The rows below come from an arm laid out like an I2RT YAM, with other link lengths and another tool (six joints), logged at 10 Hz.
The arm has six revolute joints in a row. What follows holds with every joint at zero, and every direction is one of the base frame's. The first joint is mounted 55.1 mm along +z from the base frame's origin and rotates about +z. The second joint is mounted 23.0 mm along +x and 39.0 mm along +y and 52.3 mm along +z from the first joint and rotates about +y. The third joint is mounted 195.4 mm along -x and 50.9 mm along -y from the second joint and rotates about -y. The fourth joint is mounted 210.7 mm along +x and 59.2 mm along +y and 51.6 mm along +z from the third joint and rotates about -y. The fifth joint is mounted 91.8 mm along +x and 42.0 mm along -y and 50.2 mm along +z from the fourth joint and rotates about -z. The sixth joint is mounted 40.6 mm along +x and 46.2 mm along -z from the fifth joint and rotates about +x. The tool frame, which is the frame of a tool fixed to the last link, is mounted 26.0 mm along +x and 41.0 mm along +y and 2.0 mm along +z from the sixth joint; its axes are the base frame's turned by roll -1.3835, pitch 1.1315 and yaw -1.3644 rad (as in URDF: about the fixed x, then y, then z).
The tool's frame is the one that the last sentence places.
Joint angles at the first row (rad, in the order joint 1, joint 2, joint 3, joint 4, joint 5, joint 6):
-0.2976, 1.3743, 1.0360, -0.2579, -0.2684, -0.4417
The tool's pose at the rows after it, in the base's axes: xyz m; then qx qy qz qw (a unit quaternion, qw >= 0):
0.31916 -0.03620 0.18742 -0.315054 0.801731 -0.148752 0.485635
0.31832 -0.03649 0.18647 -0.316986 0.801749 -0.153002 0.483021
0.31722 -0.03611 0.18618 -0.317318 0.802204 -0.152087 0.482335
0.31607 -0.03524 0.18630 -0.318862 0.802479 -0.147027 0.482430
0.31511 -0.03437 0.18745 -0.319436 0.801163 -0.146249 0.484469
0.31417 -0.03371 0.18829 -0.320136 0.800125 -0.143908 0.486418
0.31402 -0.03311 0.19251 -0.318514 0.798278 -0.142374 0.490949
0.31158 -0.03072 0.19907 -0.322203 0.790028 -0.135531 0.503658
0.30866 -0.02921 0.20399 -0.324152 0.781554 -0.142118 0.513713
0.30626 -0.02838 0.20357 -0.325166 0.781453 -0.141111 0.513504
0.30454 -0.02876 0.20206 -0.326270 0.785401 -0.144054 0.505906
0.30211 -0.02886 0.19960 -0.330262 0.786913 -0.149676 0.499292
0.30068 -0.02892 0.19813 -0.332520 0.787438 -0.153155 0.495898
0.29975 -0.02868 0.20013 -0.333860 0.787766 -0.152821 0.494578
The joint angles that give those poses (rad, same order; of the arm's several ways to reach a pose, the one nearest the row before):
-0.2976, 1.3756, 1.0444, -0.2640, -0.2595, -0.4457
-0.2976, 1.3715, 1.0394, -0.2641, -0.2521, -0.4537
-0.2976, 1.3667, 1.0354, -0.2674, -0.2529, -0.4541
-0.2976, 1.3641, 1.0354, -0.2755, -0.2619, -0.4537
-0.2964, 1.3568, 1.0324, -0.2762, -0.2650, -0.4526
-0.2965, 1.3515, 1.0301, -0.2778, -0.2714, -0.4514
-0.2961, 1.3455, 1.0387, -0.2842, -0.2771, -0.4446
-0.2961, 1.3257, 1.0383, -0.2843, -0.3056, -0.4401
-0.2945, 1.2961, 1.0227, -0.2693, -0.3084, -0.4415
-0.2945, 1.2840, 1.0125, -0.2729, -0.3106, -0.4430
-0.2949, 1.2794, 1.0124, -0.2910, -0.2989, -0.4518
-0.2946, 1.2695, 1.0023, -0.2993, -0.2867, -0.4669
-0.2945, 1.2631, 0.9951, -0.3021, -0.2798, -0.4754
-0.2945, 1.2595, 1.0039, -0.3178, -0.2800, -0.4786

